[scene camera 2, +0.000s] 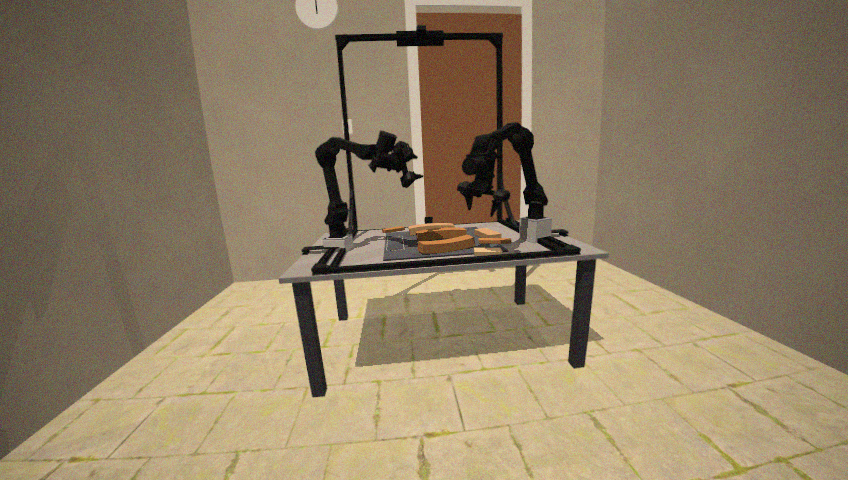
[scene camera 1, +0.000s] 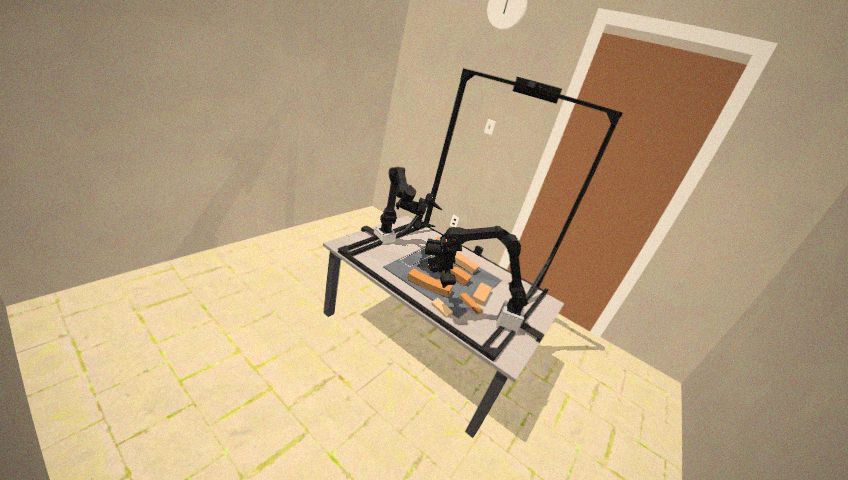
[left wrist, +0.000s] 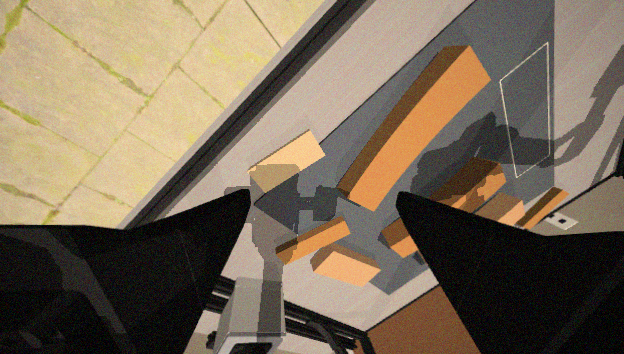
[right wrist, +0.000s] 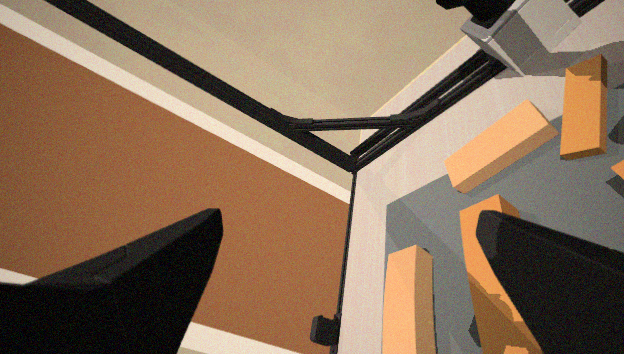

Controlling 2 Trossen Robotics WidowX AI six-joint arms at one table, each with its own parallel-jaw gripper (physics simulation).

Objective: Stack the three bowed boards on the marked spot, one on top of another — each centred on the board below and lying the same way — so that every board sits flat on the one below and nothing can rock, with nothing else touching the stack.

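Pixels of known places: left gripper, fingertip midpoint: (scene camera 2: 480, 213) (left wrist: 324, 197); right gripper, fingertip midpoint: (scene camera 2: 420, 167) (scene camera 1: 438, 218) (right wrist: 348, 221); left arm's base at its link origin: (scene camera 2: 535, 218) (scene camera 1: 514, 309) (left wrist: 248, 352) (right wrist: 496, 6); right arm's base at its link origin: (scene camera 2: 337, 236) (scene camera 1: 385, 230).
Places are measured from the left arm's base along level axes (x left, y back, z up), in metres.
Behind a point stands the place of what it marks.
Three orange bowed boards lie apart on the grey mat (scene camera 1: 395, 268) {x -0.112, y -0.636, z -0.094 m} (left wrist: 530, 25) {x -0.155, y -0.640, z -0.094 m}. The front board (scene camera 1: 429, 282) {x -0.049, y -0.429, z -0.057 m} (scene camera 2: 445, 245) {x -0.039, y -0.451, z -0.066 m} (left wrist: 420, 127) {x -0.069, y -0.453, z -0.057 m} is the largest in view. The middle board (scene camera 1: 461, 275) {x -0.203, y -0.290, z -0.048 m} (right wrist: 482, 250) is partly covered by a finger in each wrist view. The back board (scene camera 1: 467, 262) {x -0.361, y -0.283, z -0.048 m} (scene camera 2: 429, 226) {x -0.374, y -0.353, z -0.053 m} (right wrist: 400, 300) {x -0.383, y -0.302, z -0.049 m} lies near the mat's far edge. The marked spot is a thin white outline (left wrist: 508, 129) {x -0.275, y -0.540, z -0.093 m} with an arm shadow over part of it and no board inside. My left gripper (scene camera 2: 482, 208) {x 0.078, y -0.365, z 0.069 m} (left wrist: 324, 197) {x 0.078, y -0.365, z 0.069 m} is open and empty above the boards. My right gripper (scene camera 2: 418, 166) {x -0.163, y -0.488, z 0.247 m} (right wrist: 348, 221) {x -0.163, y -0.488, z 0.247 m} is open and empty, raised at the left in scene camera 2.
A pale block (scene camera 1: 442, 306) {x 0.069, y -0.323, z -0.080 m} (left wrist: 287, 152) {x 0.075, y -0.339, z -0.081 m}, a narrow block (scene camera 1: 471, 302) {x -0.044, y -0.196, z -0.079 m} (left wrist: 315, 240) {x -0.045, y -0.204, z -0.079 m} and a thicker block (scene camera 1: 482, 292) {x -0.147, y -0.155, z -0.068 m} (left wrist: 347, 269) {x -0.148, y -0.159, z -0.068 m} lie toward the left arm's base. A thin orange piece (scene camera 2: 393, 229) {x -0.583, y -0.474, z -0.087 m} (left wrist: 545, 207) {x -0.587, y -0.474, z -0.084 m} lies at the far side. A black frame (scene camera 2: 342, 89) {x -0.725, y -0.655, z 0.671 m} stands behind the table.
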